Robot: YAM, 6 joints.
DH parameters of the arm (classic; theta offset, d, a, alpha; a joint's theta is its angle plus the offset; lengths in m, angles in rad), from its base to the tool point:
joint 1: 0 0.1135 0.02 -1.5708
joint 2: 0 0 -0.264 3.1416
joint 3: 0.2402 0 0.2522 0
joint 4: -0.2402 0 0.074 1.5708
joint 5: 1.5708 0 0 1.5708
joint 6: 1.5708 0.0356 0 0
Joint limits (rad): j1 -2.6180..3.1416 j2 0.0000..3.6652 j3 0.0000..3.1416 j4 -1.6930..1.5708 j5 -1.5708..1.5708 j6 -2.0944..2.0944
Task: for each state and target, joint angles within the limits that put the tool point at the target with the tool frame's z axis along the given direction. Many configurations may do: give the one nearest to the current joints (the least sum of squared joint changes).
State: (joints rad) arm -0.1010 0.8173 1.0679 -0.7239 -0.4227 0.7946
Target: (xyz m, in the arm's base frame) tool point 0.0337 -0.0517 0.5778 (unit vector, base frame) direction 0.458 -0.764 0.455
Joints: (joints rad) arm -0.9534 0.8266 1.6476 -0.3476 0.0689 0.7946
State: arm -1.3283 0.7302 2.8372 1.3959 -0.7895 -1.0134
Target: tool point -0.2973 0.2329 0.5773 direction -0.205 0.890 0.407
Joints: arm -0.6066 0.8497 2.7464 0.7027 -0.6617 -1.0134
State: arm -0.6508 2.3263 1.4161 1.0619 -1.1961 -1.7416
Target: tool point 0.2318 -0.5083 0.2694 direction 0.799 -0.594 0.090
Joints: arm -1.1754 2.3511 1.9409 0.5150 -0.5337 -1.7416
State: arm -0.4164 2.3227 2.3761 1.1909 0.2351 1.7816
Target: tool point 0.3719 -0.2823 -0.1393 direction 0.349 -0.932 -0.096
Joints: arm -0.6060 3.1474 1.6586 1.3719 0.6033 1.7816
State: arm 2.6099 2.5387 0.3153 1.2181 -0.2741 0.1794
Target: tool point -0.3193 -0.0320 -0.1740 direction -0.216 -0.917 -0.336
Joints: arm 3.1396 2.9937 1.1459 0.8444 -1.1611 0.1794
